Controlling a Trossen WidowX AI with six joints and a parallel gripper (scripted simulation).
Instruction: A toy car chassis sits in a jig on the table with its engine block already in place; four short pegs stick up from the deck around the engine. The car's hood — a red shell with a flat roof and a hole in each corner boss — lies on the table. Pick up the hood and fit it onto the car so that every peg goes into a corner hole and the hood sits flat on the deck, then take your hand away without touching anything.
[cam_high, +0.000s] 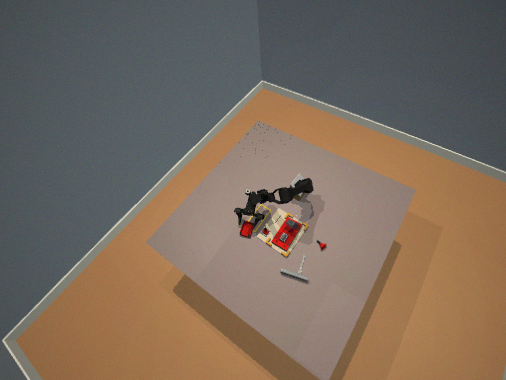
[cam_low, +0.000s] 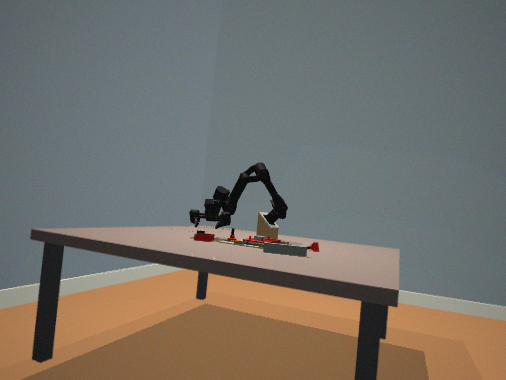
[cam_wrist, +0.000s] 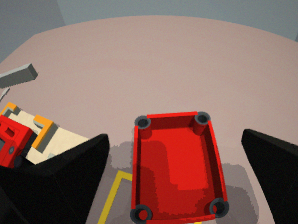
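The red hood lies 5 cm below my gripper tip. Also, from my gripper tip: pale jig plate (19 cm to the left, 14 cm behind, 4 cm below).
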